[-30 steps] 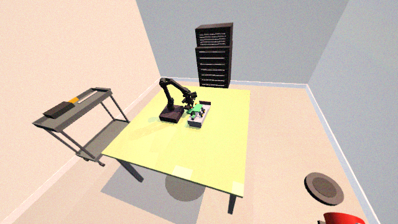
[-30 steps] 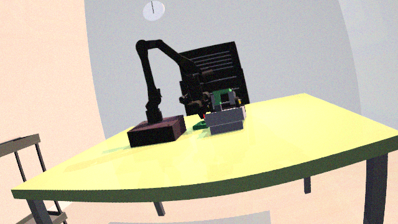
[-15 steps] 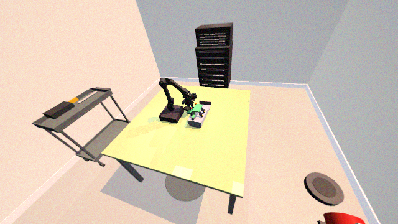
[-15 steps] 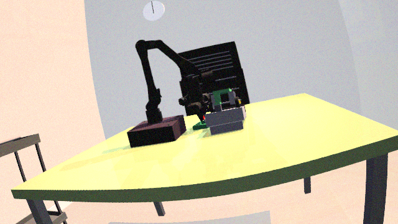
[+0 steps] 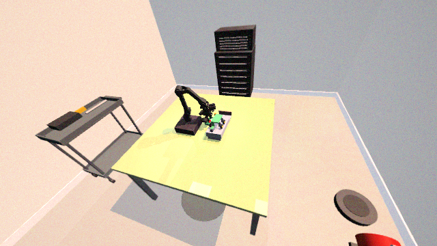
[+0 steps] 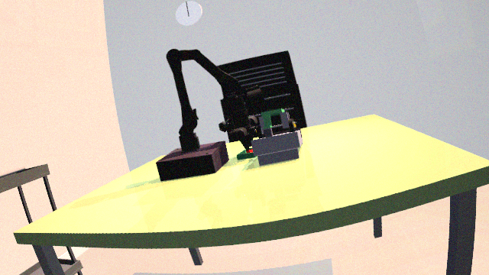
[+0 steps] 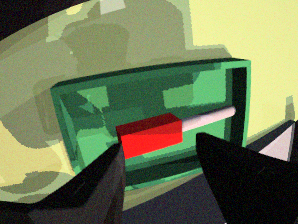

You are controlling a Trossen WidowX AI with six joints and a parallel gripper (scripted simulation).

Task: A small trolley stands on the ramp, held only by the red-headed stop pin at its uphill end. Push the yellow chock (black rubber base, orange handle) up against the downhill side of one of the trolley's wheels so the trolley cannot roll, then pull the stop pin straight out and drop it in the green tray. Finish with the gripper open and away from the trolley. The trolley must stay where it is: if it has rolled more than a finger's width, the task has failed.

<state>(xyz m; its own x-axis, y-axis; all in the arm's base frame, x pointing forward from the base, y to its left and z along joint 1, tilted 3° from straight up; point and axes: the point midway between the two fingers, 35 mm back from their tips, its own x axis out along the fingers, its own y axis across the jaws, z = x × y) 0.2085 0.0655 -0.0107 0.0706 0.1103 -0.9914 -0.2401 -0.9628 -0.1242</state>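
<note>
Right now the stop pin is 20 mm to the left of my gripper tip and 20 mm below it. Round my gripper tip: grey ramp (120 mm ahead, 100 mm to the right, 20 mm above); yellow chock (70 mm ahead, 50 mm above, 20 mm to the right); green trolley (120 mm ahead, 110 mm to the right, 80 mm above).
</note>
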